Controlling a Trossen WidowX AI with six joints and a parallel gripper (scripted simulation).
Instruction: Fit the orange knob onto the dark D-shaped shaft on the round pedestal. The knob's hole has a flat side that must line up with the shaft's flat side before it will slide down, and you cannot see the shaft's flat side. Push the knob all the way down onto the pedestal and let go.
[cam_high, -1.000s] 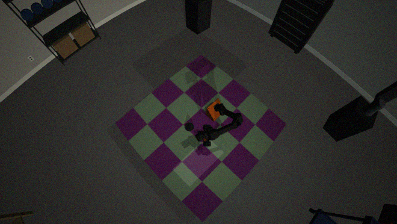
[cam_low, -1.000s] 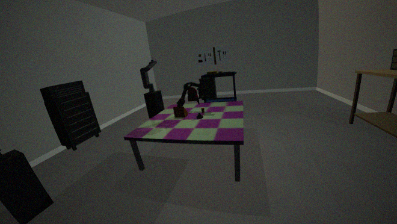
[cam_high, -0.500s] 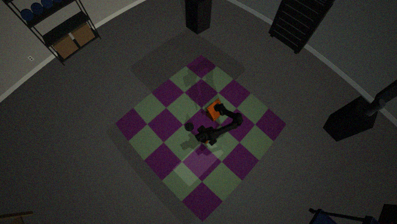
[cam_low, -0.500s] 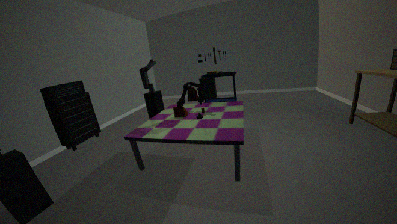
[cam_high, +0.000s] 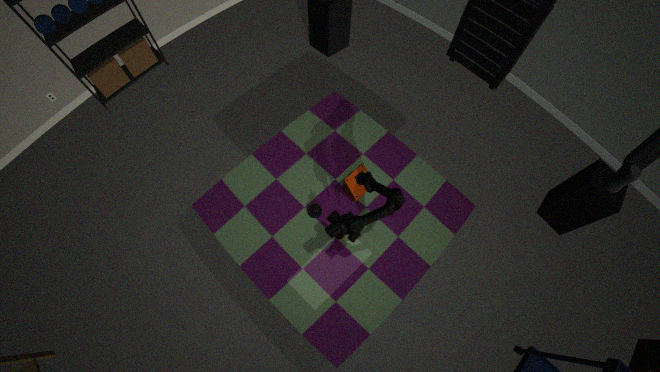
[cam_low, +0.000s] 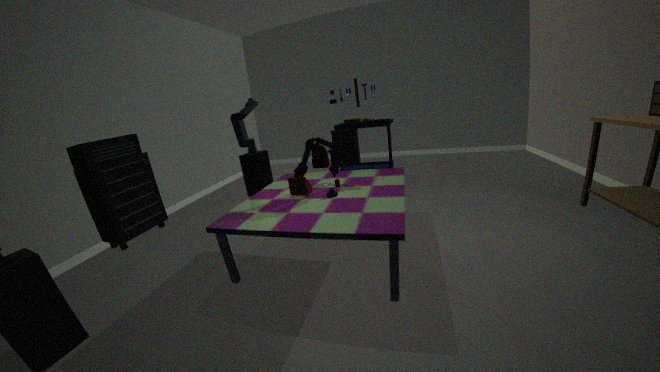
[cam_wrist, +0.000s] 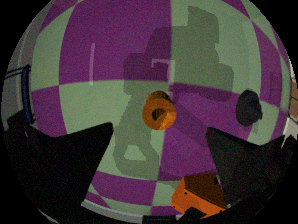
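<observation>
The orange knob is 6 cm below my gripper tip. Also, from my gripper tip: pedestal (21 cm to the right, 6 cm below, 2 cm ahead).
</observation>
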